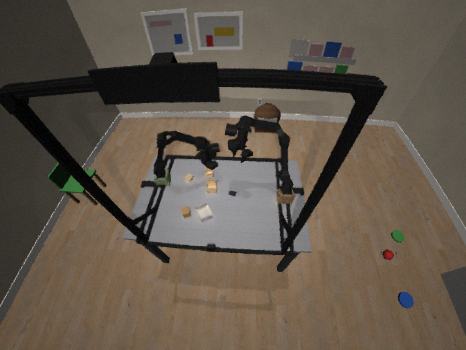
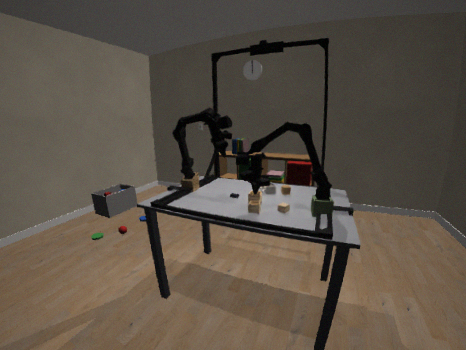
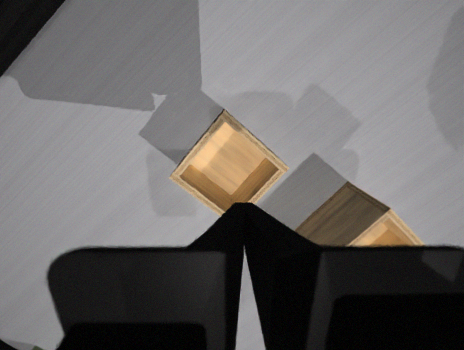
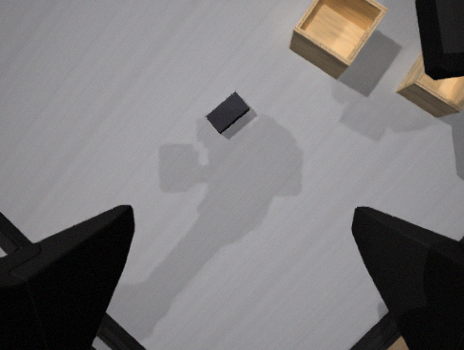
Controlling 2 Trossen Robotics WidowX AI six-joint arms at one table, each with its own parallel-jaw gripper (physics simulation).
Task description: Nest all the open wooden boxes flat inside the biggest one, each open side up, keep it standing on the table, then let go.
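Places are measured from the left arm's base along level axes (x left, y down, z back), in centimetres.
Pixels of known places: left gripper, fingertip midpoint: [image 1: 208, 167] [image 2: 255, 194] [image 3: 242, 211]; right gripper, fingertip midpoint: [image 1: 237, 159] [image 2: 223, 155] [image 4: 244, 217]; left arm's base, link origin: [image 1: 161, 174] [image 2: 322, 198]; right arm's base, link origin: [image 1: 286, 191] [image 2: 189, 176].
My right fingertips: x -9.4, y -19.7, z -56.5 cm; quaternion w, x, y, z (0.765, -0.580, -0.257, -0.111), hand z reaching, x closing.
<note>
For each thing: its middle in the pictures, then the offset to it from my right fingertips. Level surfaces: height alone.
- larger-looking open wooden box, body centre: [image 3: 358, 246] [image 4: 334, 30] [image 2: 255, 197] [image 1: 211, 186] dx -1.5, dy +25.3, dz +19.1 cm
- small wooden piece, body centre: [image 2: 283, 207] [image 1: 189, 178] dx +9.2, dy +26.4, dz +36.3 cm
- darker wooden piece, body centre: [image 2: 285, 189] [image 1: 186, 212] dx -20.5, dy +25.7, dz +36.9 cm
- white tray, body centre: [image 1: 204, 212] [image 2: 267, 188] dx -21.7, dy +25.7, dz +24.6 cm
- small black block, body centre: [image 4: 227, 113] [image 2: 234, 195] [image 1: 232, 193] dx -7.3, dy +27.3, dz +4.6 cm
- grey table, surface height: dy +28.1 cm
An open wooden box [image 1: 209, 173] [image 2: 254, 206] [image 3: 229, 155] [image 4: 435, 90] stands open side up and looks empty. A larger-looking open wooden box [image 1: 212, 187] [image 2: 255, 196] [image 3: 345, 215] [image 4: 340, 35] stands upright close by, apart from it. A small wooden piece [image 1: 189, 178] [image 2: 283, 207] and a darker wooden piece [image 1: 186, 212] [image 2: 286, 189] are too small to tell open or solid. My left gripper [image 1: 213, 166] [image 2: 255, 192] [image 3: 242, 211] is shut and empty, above the first box near one corner. My right gripper [image 1: 239, 156] [image 4: 244, 217] is open and empty, high above the table.
A white tray [image 1: 204, 212] [image 2: 270, 189] stands beside the darker piece. A small black block [image 1: 232, 193] [image 2: 234, 195] [image 4: 228, 112] lies on the grey table [image 1: 250, 225]. Black frame bars run along the table's edges.
</note>
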